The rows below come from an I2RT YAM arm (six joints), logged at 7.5 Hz.
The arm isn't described. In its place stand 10 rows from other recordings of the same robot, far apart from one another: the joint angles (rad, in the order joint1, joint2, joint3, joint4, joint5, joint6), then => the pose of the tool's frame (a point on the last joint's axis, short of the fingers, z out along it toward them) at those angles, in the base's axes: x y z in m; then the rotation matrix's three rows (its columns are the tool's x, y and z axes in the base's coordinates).
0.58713, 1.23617, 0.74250, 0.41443, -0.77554, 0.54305 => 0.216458, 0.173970, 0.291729; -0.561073, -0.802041, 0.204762; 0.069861, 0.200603, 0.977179; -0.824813, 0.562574, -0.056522
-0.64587, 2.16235, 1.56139, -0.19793, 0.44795, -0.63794 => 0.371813, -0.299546, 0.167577; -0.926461, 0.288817, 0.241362; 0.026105, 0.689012, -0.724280; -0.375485, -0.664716, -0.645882
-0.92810, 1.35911, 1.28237, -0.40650, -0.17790, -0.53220 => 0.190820, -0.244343, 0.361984; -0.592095, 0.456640, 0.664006; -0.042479, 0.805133, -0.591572; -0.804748, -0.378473, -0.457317
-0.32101, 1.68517, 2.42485, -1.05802, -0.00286, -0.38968 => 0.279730, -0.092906, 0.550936; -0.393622, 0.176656, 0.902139; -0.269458, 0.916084, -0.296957; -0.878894, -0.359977, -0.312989
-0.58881, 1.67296, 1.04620, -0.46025, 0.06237, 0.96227 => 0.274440, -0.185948, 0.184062; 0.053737, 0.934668, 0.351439; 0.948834, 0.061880, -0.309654; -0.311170, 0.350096, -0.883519
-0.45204, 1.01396, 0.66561, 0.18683, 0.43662, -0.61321 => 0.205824, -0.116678, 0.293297; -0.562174, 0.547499, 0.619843; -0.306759, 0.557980, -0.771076; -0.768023, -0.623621, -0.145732
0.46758, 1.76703, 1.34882, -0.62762, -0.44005, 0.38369 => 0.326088, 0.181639, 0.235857; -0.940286, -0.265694, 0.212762; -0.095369, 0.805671, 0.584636; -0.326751, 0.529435, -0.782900
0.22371, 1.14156, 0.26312, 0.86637, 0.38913, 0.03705 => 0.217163, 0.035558, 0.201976; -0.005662, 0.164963, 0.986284; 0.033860, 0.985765, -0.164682; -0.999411, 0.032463, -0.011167
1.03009, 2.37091, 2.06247, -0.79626, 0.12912, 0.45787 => 0.266538, 0.435038, 0.182560; -0.775128, -0.532651, 0.339794; -0.439430, 0.840932, 0.315807; -0.453958, 0.095475, -0.885893
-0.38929, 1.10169, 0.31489, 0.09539, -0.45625, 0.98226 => 0.188913, -0.060543, 0.150304; -0.305280, 0.505488, 0.807023; 0.932294, 0.331299, 0.145155; -0.193992, 0.796695, -0.572402
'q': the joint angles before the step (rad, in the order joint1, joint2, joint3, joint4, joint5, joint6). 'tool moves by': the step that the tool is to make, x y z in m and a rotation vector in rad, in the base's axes. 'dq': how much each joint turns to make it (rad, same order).
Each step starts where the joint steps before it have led.
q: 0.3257, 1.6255, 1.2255, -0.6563, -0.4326, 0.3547
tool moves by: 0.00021, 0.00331, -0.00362, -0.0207, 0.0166, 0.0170
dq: 0.0100, 0.0163, 0.0091, -0.0212, 0.0091, -0.0143
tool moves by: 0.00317, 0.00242, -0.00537, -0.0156, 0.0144, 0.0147
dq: 0.0040, 0.0259, 0.0117, -0.0109, 0.0040, -0.0154
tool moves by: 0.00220, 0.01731, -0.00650, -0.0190, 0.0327, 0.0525
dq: 0.0448, 0.0511, 0.0393, -0.0297, 0.0023, -0.0105
